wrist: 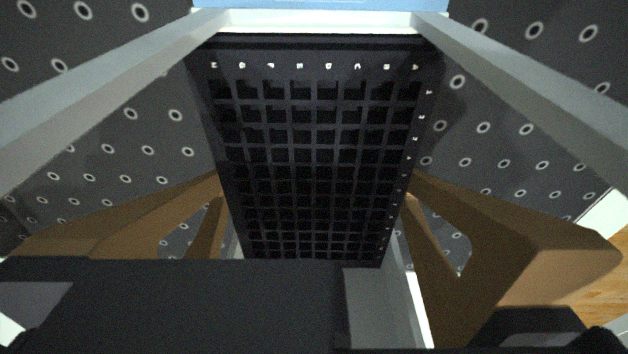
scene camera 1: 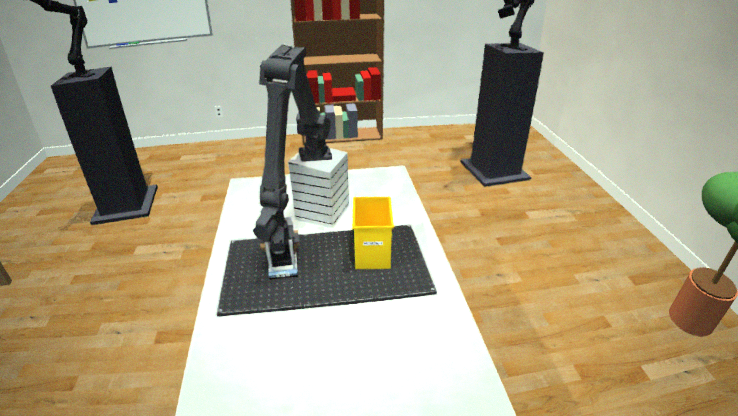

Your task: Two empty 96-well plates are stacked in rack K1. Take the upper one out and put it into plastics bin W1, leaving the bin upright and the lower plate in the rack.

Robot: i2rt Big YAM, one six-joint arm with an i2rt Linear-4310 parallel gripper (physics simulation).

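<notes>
Rack K1 [scene camera 1: 282,268] [wrist: 320,21] stands on the black board, with pale posts and a blue front label. The upper 96-well plate [wrist: 315,124] is black, lies level in the rack and shows its lettered end in the wrist view. The lower plate is hidden beneath it. My gripper [scene camera 1: 279,249] [wrist: 314,176] points down into the rack, its brown fingers against the two long sides of the upper plate, shut on it. How deep the tips reach is hard to see. Bin W1 [scene camera 1: 372,248] is yellow, upright and open at the top, right of the rack in the scene view.
The black perforated board [scene camera 1: 330,294] lies on the white table [scene camera 1: 330,361]. A stack of white slabs [scene camera 1: 319,191] under the arm's base stands behind the board. The bin's tall walls rise beside the rack, with board between them.
</notes>
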